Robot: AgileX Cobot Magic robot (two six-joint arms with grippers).
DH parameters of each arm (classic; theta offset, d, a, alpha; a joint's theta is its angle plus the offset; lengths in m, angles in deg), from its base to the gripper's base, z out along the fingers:
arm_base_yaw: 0 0.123 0 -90
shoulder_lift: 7.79 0 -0.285 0
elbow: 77.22 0 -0.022 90
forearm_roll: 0 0.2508 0 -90
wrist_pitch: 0 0 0.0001 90
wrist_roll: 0 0.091 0 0
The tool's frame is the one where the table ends.
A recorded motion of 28 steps. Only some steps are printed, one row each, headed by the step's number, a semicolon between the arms.
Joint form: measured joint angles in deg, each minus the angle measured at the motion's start. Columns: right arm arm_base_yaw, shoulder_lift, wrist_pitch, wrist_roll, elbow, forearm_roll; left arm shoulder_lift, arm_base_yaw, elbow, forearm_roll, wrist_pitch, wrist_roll.
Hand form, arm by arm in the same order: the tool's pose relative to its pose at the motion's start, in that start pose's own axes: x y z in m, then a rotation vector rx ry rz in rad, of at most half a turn. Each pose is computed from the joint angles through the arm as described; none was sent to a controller.
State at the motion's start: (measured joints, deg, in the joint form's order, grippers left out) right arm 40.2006 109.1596 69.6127 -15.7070 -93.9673 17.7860; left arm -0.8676 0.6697 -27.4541 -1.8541 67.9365 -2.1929
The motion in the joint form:
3: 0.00 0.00 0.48 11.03 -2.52 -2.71; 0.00 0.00 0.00 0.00 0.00 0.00
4: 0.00 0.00 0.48 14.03 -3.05 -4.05; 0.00 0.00 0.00 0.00 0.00 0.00
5: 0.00 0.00 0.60 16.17 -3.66 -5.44; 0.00 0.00 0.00 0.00 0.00 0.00
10: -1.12 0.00 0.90 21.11 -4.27 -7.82; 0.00 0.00 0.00 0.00 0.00 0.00
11: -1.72 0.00 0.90 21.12 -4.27 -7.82; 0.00 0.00 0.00 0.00 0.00 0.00
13: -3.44 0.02 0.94 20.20 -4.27 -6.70; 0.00 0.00 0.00 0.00 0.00 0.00
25: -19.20 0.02 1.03 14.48 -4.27 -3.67; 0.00 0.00 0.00 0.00 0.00 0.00
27: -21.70 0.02 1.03 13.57 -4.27 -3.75; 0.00 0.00 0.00 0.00 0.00 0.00
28: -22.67 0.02 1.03 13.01 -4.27 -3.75; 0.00 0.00 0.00 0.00 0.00 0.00
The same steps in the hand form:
3: -0.0054 -0.0018 -0.0104 0.0455 -0.0262 0.1645; 0.0000 0.0000 0.0000 0.0000 0.0000 0.0000
4: -0.0063 -0.0033 -0.0127 0.0673 -0.0332 0.2068; 0.0000 0.0000 0.0000 0.0000 0.0000 0.0000
5: -0.0073 -0.0048 -0.0153 0.0897 -0.0398 0.2338; 0.0000 0.0000 0.0000 0.0000 0.0000 0.0000
10: -0.0067 -0.0151 -0.0205 0.1315 -0.0500 0.3231; 0.0000 0.0000 0.0000 0.0000 0.0000 0.0000
11: -0.0061 -0.0191 -0.0217 0.1338 -0.0523 0.3332; 0.0000 0.0000 0.0000 0.0000 0.0000 0.0000
13: -0.0045 -0.0289 -0.0248 0.1222 -0.0590 0.3519; 0.0000 0.0000 0.0000 0.0000 0.0000 0.0000
25: 0.0267 -0.1244 -0.0586 0.1380 -0.1263 0.5274; 0.0000 0.0000 0.0000 0.0000 0.0000 0.0000
27: 0.0344 -0.1393 -0.0644 0.1503 -0.1351 0.5524; 0.0000 0.0000 0.0000 0.0000 0.0000 0.0000
28: 0.0376 -0.1449 -0.0667 0.1549 -0.1384 0.5586; 0.0000 0.0000 0.0000 0.0000 0.0000 0.0000

